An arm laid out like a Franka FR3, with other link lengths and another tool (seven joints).
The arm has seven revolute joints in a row. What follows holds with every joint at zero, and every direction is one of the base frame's. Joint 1 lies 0.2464 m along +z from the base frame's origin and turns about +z. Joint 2 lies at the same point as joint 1 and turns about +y. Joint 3 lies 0.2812 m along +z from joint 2 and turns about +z. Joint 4 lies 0.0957 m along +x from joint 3 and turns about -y. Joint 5 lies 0.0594 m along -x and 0.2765 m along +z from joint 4 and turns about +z. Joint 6 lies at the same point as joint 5 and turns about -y. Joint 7 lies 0.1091 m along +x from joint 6 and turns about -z. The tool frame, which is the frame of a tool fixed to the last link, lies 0.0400 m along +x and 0.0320 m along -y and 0.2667 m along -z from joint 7; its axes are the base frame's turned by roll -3.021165, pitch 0.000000 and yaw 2.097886 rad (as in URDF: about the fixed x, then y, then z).
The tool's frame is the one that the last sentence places.
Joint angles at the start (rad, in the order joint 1, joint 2, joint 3, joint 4, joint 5, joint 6, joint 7):
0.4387 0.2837 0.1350 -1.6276 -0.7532 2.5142 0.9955
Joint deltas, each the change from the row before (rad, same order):
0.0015 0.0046 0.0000 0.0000 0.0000 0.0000 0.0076
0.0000 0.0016 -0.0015 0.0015 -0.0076 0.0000 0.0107
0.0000 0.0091 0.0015 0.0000 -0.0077 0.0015 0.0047
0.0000 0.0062 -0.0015 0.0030 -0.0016 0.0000 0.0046
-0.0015 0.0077 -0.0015 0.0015 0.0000 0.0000 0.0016
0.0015 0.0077 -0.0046 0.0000 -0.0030 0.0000 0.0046
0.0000 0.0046 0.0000 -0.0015 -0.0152 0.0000 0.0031
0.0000 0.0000 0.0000 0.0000 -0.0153 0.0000 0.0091
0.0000 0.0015 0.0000 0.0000 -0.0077 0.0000 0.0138
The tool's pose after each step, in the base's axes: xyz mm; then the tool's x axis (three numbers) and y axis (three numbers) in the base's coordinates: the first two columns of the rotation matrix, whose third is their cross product. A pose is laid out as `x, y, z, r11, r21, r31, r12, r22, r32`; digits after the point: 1 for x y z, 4 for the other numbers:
643.3, 304.6, 338.8, -0.3767, 0.8478, -0.3733, 0.6613, 0.5283, 0.5325
644.1, 303.5, 338.8, -0.3700, 0.8507, -0.3734, 0.6626, 0.5233, 0.5358
644.7, 304.8, 333.1, -0.3729, 0.8481, -0.3764, 0.6637, 0.5273, 0.5306
645.9, 304.2, 330.3, -0.3701, 0.8499, -0.3751, 0.6670, 0.5241, 0.5295
647.5, 302.6, 325.6, -0.3687, 0.8508, -0.3745, 0.6721, 0.5223, 0.5249
648.9, 300.9, 320.2, -0.3662, 0.8512, -0.3758, 0.6772, 0.5208, 0.5197
649.5, 300.8, 317.3, -0.3683, 0.8453, -0.3872, 0.6742, 0.5296, 0.5148
649.9, 300.5, 318.3, -0.3646, 0.8434, -0.3946, 0.6705, 0.5319, 0.5172
650.0, 300.0, 317.6, -0.3578, 0.8471, -0.3928, 0.6727, 0.5256, 0.5208

